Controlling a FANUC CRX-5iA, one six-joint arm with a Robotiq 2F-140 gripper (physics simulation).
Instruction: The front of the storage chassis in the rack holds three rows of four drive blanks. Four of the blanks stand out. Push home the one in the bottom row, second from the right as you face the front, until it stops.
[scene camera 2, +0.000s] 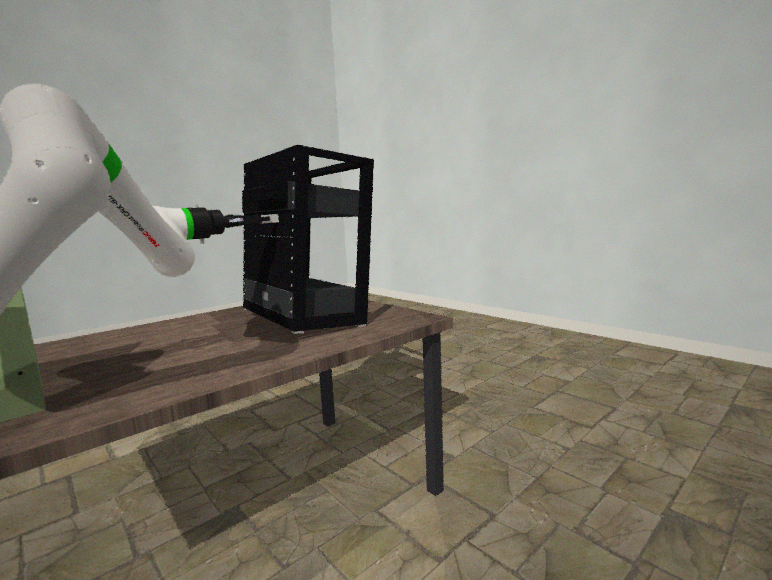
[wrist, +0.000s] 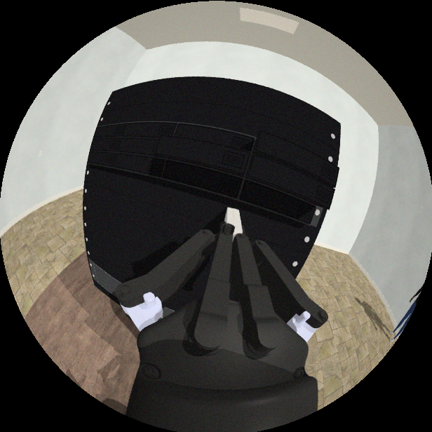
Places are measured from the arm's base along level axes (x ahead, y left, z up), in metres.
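Pixels of known places: gripper, fingertip midpoint: (scene camera 2: 277, 218).
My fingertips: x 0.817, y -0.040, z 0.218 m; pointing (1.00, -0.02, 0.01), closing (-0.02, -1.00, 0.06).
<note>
Behind a point stands the place of what it marks.
The storage chassis (scene camera 2: 334, 201) @(x 0.966, y -0.172, z 0.266 m) (wrist: 316, 216) sits in the upper half of the black rack (scene camera 2: 301, 255) @(x 0.809, y -0.183, z 0.096 m) (wrist: 320, 150). In the wrist view its dark front runs across the rack. The bottom-row blank second from the right (wrist: 202, 180) is in deep shadow, and how far it stands out cannot be told. The middle-row blank above it (wrist: 197, 149) appears to stand out. My gripper (scene camera 2: 274, 218) @(x 0.817, y -0.040, z 0.218 m) (wrist: 230, 217) is shut and empty, with its pale fingertips close to the rack's front. In the wrist view they appear just below the bottom row, near that blank's right end; contact cannot be made out.
At the far right of the middle row, a blank (wrist: 295, 172) appears to protrude. A lower grey unit (scene camera 2: 330, 299) @(x 0.927, y -0.162, z -0.074 m) sits at the rack's base. The rack stands on a wooden table (scene camera 2: 218, 349) @(x 0.566, y -0.031, z -0.189 m) (wrist: 65, 320), near its end. A green block (scene camera 2: 18, 374) @(x 0.090, y -0.121, z -0.098 m) stands at the left.
</note>
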